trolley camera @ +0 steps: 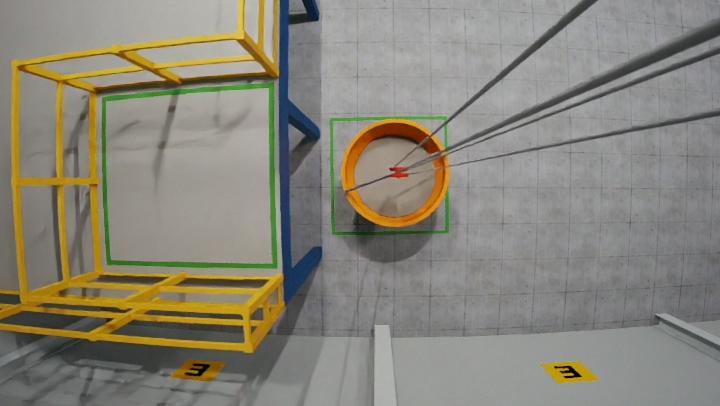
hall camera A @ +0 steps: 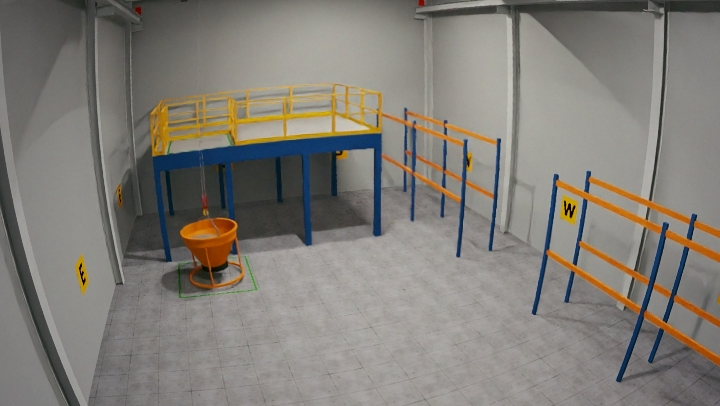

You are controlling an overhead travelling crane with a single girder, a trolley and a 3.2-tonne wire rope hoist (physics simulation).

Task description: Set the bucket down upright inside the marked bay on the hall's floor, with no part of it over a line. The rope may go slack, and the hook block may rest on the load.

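The orange bucket (hall camera A: 209,247) (trolley camera: 394,221) is upright at or very close to the floor. I cannot tell whether its base ring touches it. In the hall view the base ring shows within the green lines of the marked bay (hall camera A: 216,293) (trolley camera: 331,176), nearer the right line than the left. In the trolley view the bucket's high rim overlaps the bay's right line and hides the base ring. My hook (hall camera A: 205,211) is above the rim with the bucket's bail on it, under the red hook block (trolley camera: 398,172). The ropes look straight.
A blue platform (hall camera A: 267,146) (trolley camera: 284,201) with yellow railings (hall camera A: 284,118) (trolley camera: 55,181) stands close behind the bucket. A second green rectangle (trolley camera: 274,176) is marked on its deck. The east wall (hall camera A: 55,201) (trolley camera: 478,363) is on one side. Orange and blue racks (hall camera A: 461,201) stand along the west wall.
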